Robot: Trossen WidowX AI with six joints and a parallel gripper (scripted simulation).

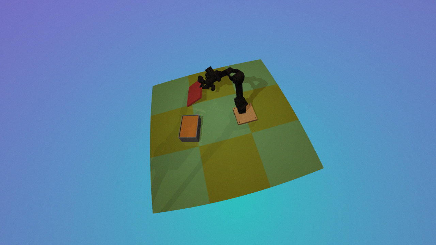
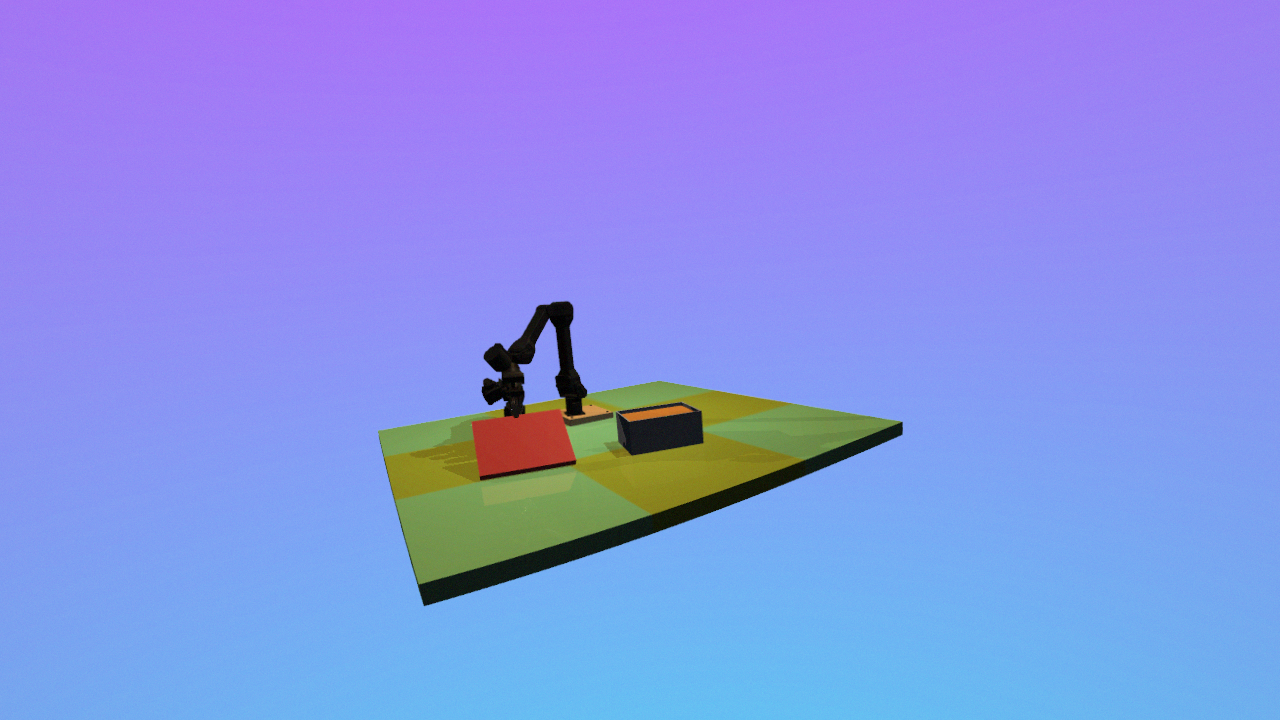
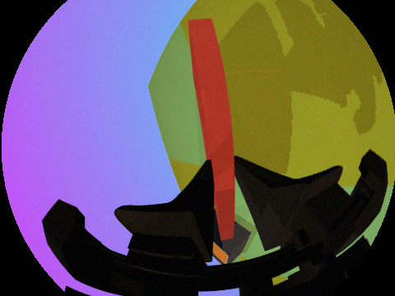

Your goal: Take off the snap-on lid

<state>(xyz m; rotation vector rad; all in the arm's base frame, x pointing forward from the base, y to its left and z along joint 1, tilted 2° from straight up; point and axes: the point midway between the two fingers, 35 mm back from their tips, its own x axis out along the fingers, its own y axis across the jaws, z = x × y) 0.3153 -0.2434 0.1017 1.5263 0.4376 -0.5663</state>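
Now: the red lid 70 mm ahead of my gripper tip and 40 mm below it. Round my gripper tip: storage box 380 mm to the left, 100 mm ahead, 60 mm below.
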